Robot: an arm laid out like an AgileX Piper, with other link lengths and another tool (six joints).
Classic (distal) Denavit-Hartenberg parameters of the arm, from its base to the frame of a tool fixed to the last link. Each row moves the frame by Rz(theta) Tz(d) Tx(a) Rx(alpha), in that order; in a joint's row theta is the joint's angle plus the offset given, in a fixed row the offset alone. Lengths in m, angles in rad.
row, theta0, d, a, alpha
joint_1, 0, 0.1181, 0, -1.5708
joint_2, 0.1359, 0, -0.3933, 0
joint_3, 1.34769, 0, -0.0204, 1.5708
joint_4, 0, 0.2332, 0, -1.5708
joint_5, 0, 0, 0, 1.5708
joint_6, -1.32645, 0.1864, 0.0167, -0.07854
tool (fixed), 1.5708, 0.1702, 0, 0
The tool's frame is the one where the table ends.
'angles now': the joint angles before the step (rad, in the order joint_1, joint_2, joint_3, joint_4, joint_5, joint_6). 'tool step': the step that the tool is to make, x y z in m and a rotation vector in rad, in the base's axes. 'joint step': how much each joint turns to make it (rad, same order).
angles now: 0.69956, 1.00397, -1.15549, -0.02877, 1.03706, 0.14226
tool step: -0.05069, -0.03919, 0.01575, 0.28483, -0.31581, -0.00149
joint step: -0.00005, -0.48767, 0.42418, 0.00007, -0.36126, 0.02062
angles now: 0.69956, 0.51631, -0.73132, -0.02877, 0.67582, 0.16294
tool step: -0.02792, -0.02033, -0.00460, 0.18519, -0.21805, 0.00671
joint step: -0.00004, -0.32028, 0.28118, 0.00194, -0.24705, 0.00168
